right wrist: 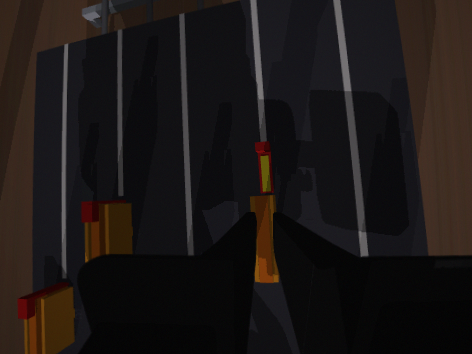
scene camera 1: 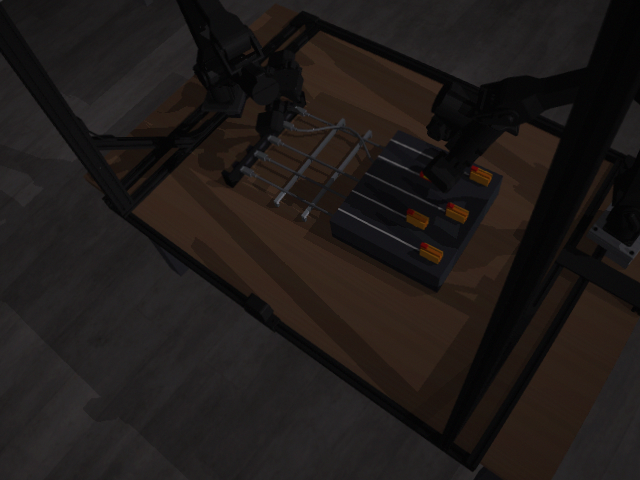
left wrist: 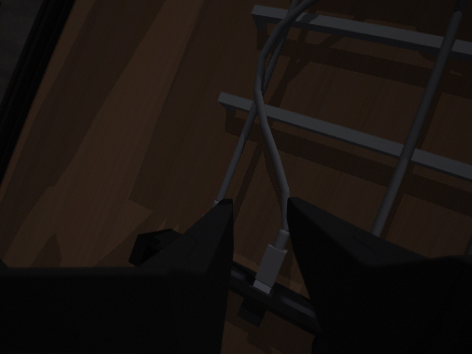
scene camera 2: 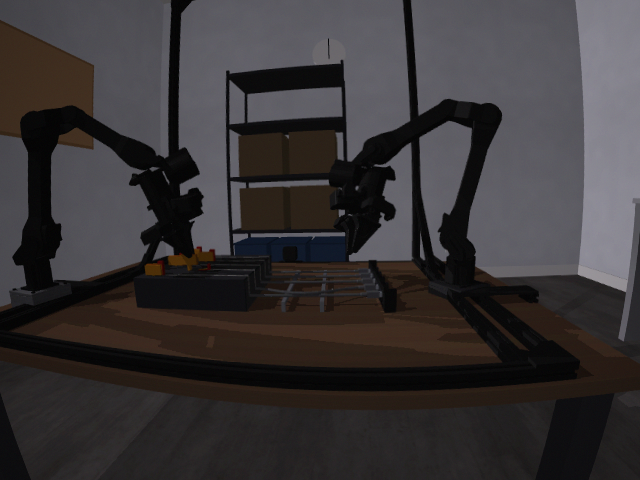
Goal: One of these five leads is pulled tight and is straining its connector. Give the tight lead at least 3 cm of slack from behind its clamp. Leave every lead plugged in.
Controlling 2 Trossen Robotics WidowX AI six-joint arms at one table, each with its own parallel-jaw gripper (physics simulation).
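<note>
Five grey leads run from a black connector bar across two grey rails onto a black block. Each lead ends at an orange clamp. My right gripper is down on the block, shut on the orange clamp of the second lead from the back. My left gripper is open. It hangs over a bent lead near its plug, without touching it.
Other orange clamps sit on the block. A black frame rims the brown table, with upright posts. A shelf rack with boxes stands behind the table.
</note>
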